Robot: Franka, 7 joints.
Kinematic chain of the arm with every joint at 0, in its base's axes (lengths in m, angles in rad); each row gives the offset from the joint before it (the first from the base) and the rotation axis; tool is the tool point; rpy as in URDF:
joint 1: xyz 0 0 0.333 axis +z
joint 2: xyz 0 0 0 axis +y
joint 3: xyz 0 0 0.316 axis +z
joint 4: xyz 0.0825 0 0 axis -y
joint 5: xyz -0.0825 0 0.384 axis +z
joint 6: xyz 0 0 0 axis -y
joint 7: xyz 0.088 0 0 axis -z
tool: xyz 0 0 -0.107 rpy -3.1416 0 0
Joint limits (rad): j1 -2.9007..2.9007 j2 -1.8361..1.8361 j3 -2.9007..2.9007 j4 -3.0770..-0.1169 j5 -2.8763..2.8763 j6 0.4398..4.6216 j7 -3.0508..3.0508
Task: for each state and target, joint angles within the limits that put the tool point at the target. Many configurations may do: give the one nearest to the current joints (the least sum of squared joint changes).
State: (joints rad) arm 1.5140 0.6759 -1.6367 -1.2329 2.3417 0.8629 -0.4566
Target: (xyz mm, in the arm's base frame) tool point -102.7 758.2 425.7
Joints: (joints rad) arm 2.0667 1.2066 -1.3193 -0.9375 2.3652 1.0473 -0.4566
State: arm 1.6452 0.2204 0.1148 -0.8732 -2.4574 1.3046 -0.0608
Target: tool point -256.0 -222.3 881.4
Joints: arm 2.1301 -0.7059 1.0307 -1.6779 -2.3185 0.6387 -0.0608
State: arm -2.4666 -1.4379 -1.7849 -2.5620 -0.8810 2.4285 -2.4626
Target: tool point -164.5 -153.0 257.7
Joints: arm -1.8494 -1.6652 -1.9471 -3.0770 -0.6716 1.9186 -2.4626
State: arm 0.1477 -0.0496 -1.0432 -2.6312 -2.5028 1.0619 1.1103
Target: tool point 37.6 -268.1 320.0
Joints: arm 0.0888 -0.0691 -1.0714 -3.0770 -2.0187 0.5564 1.1103
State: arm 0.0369 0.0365 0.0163 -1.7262 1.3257 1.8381 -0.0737
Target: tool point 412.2 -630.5 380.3
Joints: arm -0.7187 0.6709 -0.4344 -1.3774 1.3795 2.1358 -0.0737
